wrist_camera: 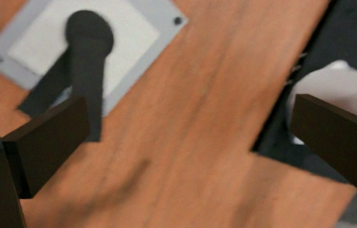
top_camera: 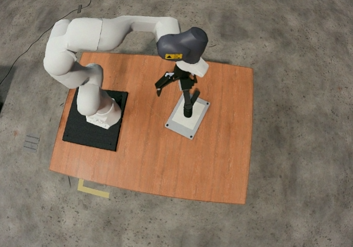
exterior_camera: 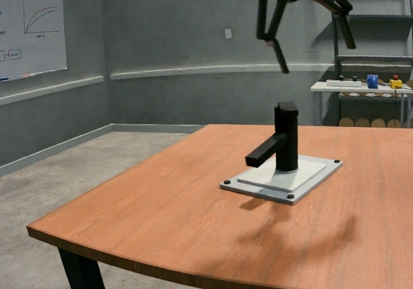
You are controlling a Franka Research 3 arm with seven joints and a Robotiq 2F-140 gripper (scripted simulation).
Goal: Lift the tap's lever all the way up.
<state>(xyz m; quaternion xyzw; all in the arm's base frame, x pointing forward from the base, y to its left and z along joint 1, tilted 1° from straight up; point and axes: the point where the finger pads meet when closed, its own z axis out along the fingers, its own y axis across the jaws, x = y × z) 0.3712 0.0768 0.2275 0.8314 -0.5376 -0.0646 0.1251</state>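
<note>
The lever lies 6 cm ahead of my hand, 2 cm to the left of it and 10 cm below it. Round my hand: black tap 8 cm ahead, 14 cm below.
</note>
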